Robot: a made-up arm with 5 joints.
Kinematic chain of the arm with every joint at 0, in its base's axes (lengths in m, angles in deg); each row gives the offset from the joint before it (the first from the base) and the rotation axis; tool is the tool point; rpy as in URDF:
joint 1: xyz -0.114 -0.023 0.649 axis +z
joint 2: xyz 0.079 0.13 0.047 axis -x
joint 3: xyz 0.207 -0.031 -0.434 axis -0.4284 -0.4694 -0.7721
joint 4: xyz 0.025 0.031 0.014 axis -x
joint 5: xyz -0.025 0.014 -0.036 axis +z
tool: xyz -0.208 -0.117 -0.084 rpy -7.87 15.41 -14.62
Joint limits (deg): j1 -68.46..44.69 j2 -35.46..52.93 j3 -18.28..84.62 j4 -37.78..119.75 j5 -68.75..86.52
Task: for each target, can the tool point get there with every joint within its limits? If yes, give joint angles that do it. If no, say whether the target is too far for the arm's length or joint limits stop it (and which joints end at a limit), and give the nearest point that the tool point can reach.
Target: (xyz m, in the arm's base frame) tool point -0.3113 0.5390 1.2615
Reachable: no: joint limits stop it (at a limit: joint 1, joint 2, joint 4) | nearest point -0.2049 0.4618 0.5906 | short by 0.684 m
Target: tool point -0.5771 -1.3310 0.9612
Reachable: no: too far | nearest point -0.2956 -0.5615 0.5720 | short by 0.907 m
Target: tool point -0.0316 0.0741 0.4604
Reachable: yes | joints 23.49 25.06 25.03 107.63 26.26
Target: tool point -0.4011 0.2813 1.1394
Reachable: no: joint limits stop it (at a limit: joint 1, joint 2, joint 4) | nearest point -0.2347 0.3857 0.5813 | short by 0.592 m
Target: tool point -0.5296 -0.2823 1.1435
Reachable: no: joint limits stop it (at a limit: joint 1, joint 2, joint 3) | nearest point -0.3105 -0.3283 0.6777 | short by 0.517 m
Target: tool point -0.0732 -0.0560 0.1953
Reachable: yes | joints -36.70 18.20 48.96 97.80 -30.31
